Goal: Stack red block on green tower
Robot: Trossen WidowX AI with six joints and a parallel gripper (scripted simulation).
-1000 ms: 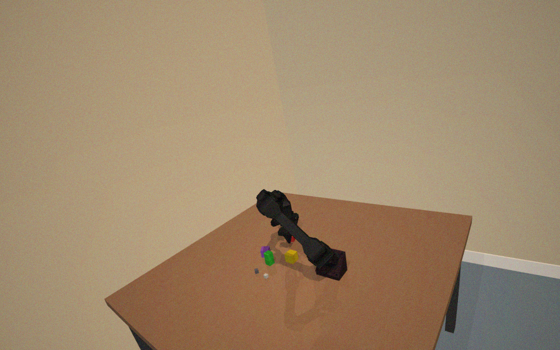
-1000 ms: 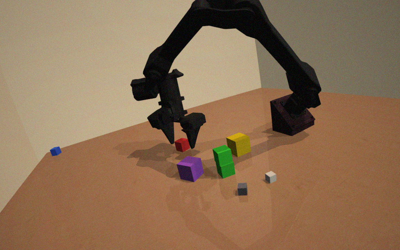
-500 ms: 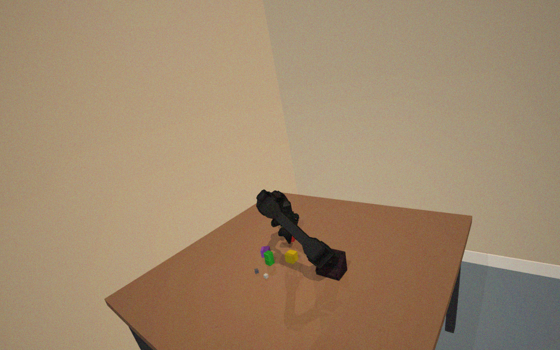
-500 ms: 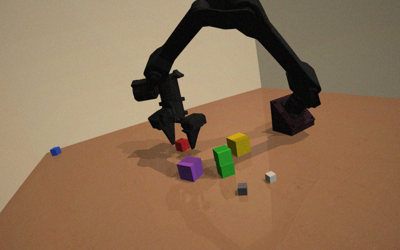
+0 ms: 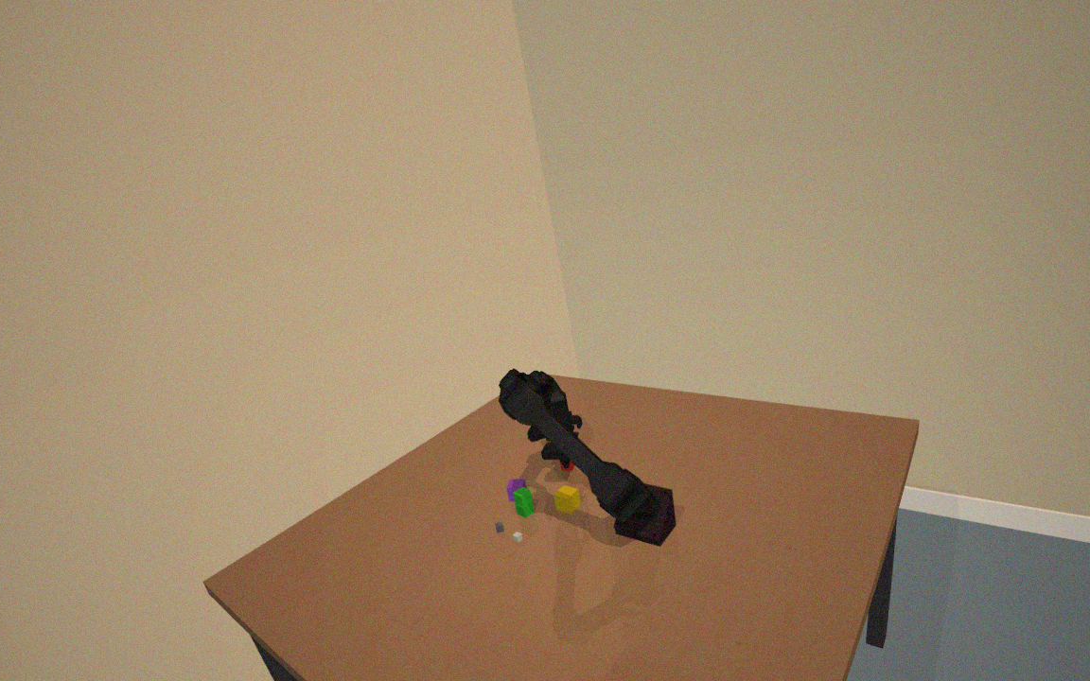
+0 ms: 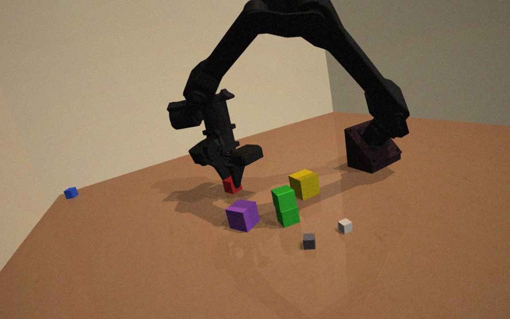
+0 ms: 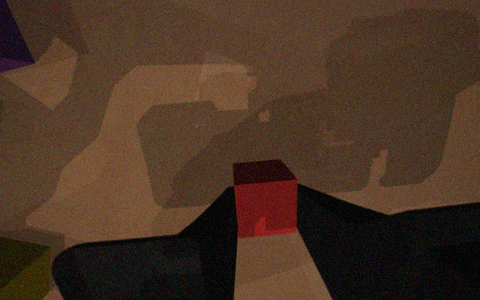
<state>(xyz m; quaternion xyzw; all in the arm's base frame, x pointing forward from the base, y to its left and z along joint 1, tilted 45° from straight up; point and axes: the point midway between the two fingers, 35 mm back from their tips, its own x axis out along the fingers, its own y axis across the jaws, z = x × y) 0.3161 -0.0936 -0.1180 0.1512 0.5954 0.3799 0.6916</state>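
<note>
My gripper tip is 160 mm to the right of the purple cube, 40 mm short of it and 10 mm below it. Also, from my gripper tip: red block (10 mm above); yellow block (150 mm to the left, 100 mm behind, 10 mm above); small grey cube (290 mm to the left).
</note>
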